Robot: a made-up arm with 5 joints.
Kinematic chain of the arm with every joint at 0, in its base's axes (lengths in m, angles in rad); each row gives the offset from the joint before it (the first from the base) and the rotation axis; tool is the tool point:
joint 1: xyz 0 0 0.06 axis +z
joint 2: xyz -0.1 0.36 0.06 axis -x
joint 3: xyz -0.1 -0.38 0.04 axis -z
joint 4: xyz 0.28 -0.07 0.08 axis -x
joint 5: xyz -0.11 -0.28 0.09 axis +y
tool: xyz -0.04 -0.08 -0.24
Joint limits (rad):
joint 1: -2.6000..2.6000
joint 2: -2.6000..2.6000
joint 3: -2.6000..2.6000
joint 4: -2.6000..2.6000
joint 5: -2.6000..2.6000
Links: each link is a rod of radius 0.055 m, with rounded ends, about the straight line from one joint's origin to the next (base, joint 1, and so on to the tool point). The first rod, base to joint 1, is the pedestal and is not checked.
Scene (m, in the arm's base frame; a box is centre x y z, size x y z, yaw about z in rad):
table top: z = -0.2
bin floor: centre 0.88 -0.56 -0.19 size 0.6 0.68 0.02 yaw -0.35
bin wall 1: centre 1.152 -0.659 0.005 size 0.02 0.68 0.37 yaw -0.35
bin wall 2: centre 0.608 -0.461 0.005 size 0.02 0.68 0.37 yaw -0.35
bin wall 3: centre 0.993 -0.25 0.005 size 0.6 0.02 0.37 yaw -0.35
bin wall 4: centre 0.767 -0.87 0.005 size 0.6 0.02 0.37 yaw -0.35
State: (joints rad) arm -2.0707 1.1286 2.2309 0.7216 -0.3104
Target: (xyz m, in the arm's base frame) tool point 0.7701 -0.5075 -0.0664
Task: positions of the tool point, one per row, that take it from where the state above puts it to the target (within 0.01 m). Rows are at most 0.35 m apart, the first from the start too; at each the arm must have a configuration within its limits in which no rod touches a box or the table.
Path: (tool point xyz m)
1: 0.8824 0.0917 0.4174
2: 0.9253 -0.2055 0.3294
3: 0.8669 -0.4812 0.2233
4: 0.8294 -0.5091 0.0725
5: 0.7701 -0.5075 -0.0664

